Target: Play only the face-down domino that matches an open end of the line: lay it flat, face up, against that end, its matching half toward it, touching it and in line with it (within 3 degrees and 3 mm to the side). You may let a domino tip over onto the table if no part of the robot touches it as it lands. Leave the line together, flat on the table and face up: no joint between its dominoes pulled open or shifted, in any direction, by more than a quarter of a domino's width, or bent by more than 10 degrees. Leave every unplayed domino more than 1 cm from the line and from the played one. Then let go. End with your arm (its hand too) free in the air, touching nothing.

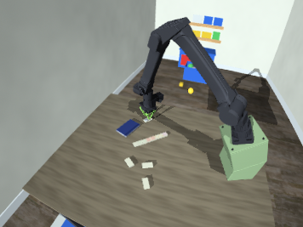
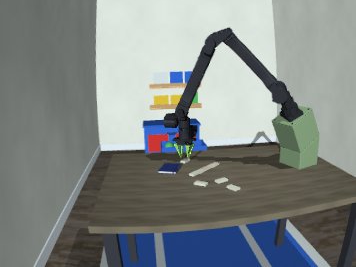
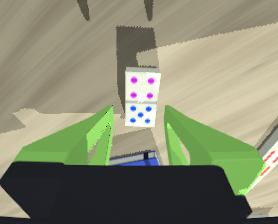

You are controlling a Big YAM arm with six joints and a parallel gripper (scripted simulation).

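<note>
My gripper is now 3 cm above the domino.
</note>
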